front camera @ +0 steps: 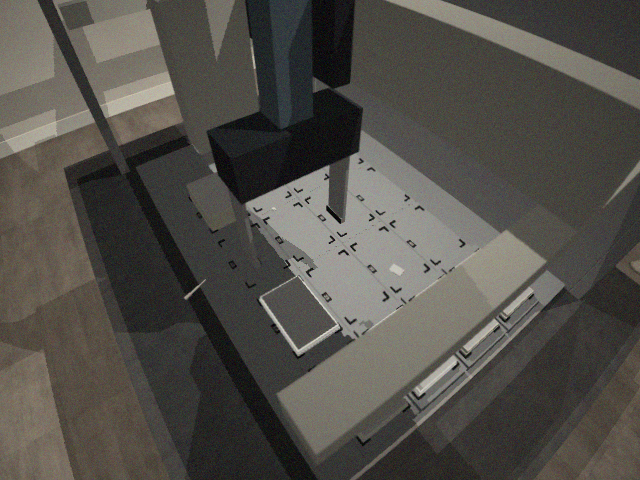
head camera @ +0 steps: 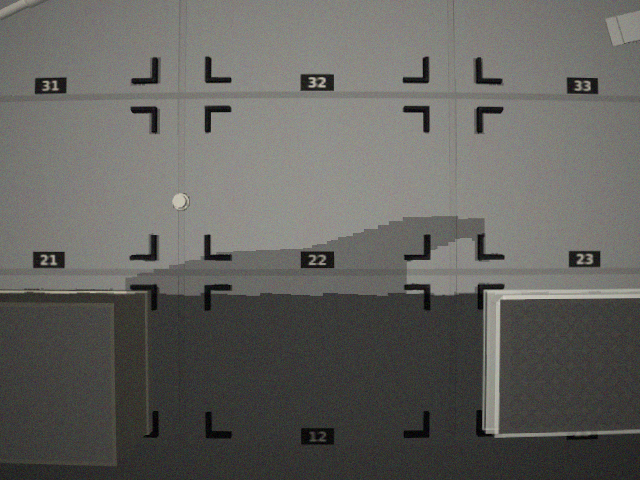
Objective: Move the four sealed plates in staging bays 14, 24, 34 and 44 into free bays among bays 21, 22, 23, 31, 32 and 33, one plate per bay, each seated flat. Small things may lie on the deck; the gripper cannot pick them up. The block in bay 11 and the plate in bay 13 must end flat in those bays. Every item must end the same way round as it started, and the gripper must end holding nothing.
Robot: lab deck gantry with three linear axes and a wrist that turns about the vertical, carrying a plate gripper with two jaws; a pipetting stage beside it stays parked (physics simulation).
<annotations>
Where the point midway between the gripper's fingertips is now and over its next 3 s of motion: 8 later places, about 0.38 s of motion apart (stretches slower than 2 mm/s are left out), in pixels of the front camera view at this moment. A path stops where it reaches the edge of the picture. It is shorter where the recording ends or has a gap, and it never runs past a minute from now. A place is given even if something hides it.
The gripper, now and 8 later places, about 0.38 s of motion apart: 296, 236; 297, 248; 330, 304; 366, 348; 369, 352; 368, 356; 366, 361; 364, 366; 363, 371
</annotations>
